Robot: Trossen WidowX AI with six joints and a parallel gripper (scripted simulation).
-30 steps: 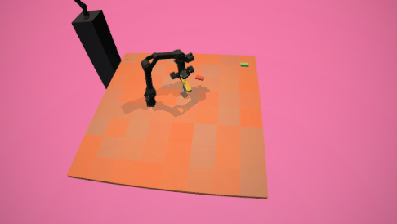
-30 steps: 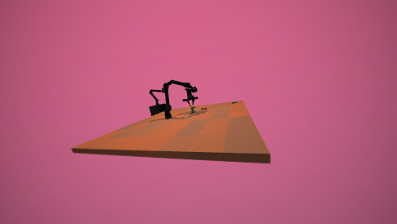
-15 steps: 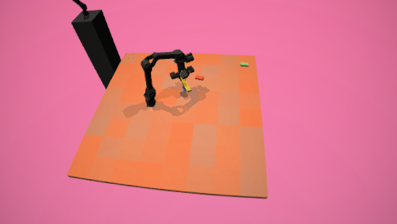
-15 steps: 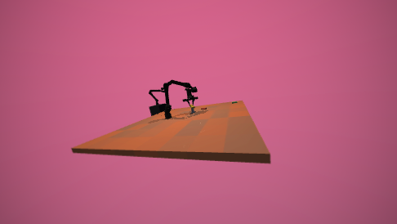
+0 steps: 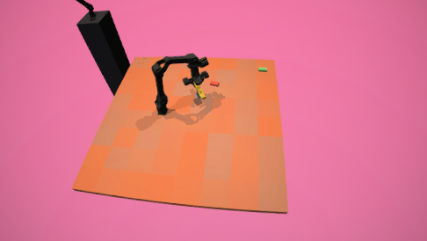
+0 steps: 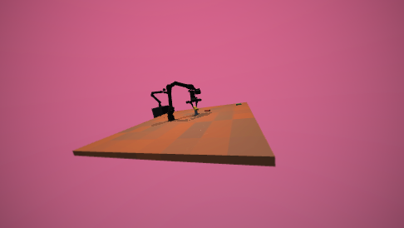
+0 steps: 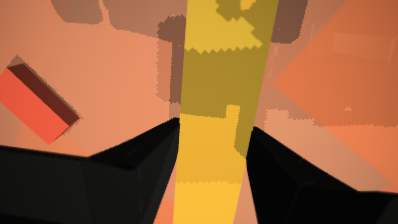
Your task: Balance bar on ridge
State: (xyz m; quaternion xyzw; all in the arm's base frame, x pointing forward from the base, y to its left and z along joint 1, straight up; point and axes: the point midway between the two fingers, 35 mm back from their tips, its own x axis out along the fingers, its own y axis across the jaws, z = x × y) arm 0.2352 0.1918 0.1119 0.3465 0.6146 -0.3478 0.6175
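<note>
My gripper tip is now 20 mm to the left of the yellow bar and 10 mm short of it. The rest, counted from my gripper tip: small red block 120 mm ahead, 110 mm to the left, 70 mm below; green block 500 mm ahead, 310 mm to the left, 70 mm below.
</note>
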